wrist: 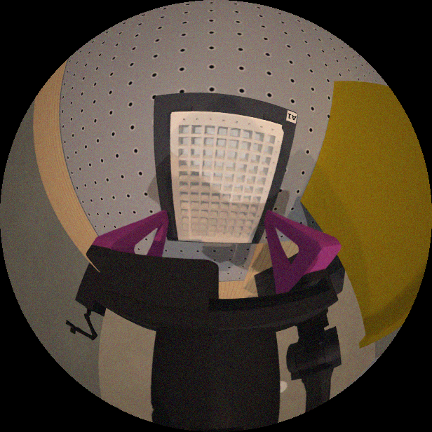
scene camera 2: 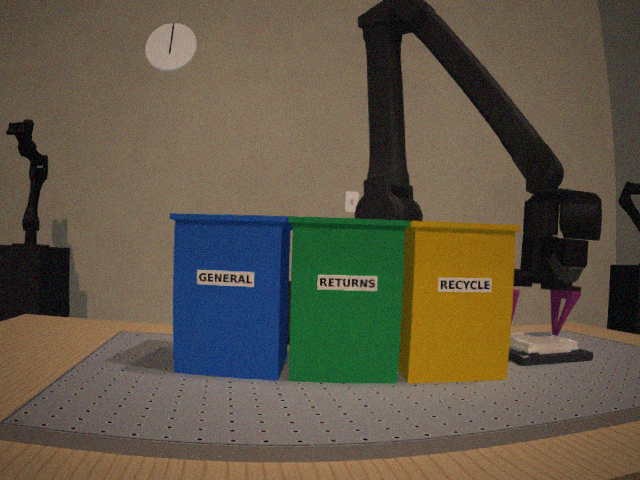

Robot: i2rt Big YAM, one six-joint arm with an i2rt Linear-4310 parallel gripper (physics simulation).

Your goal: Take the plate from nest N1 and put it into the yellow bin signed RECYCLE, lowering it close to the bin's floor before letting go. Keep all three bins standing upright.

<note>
I see my gripper, a yellow recycle bin, a white plate, a green returns bin and a dark nest.
My gripper shows as well in the wrist view.
</note>
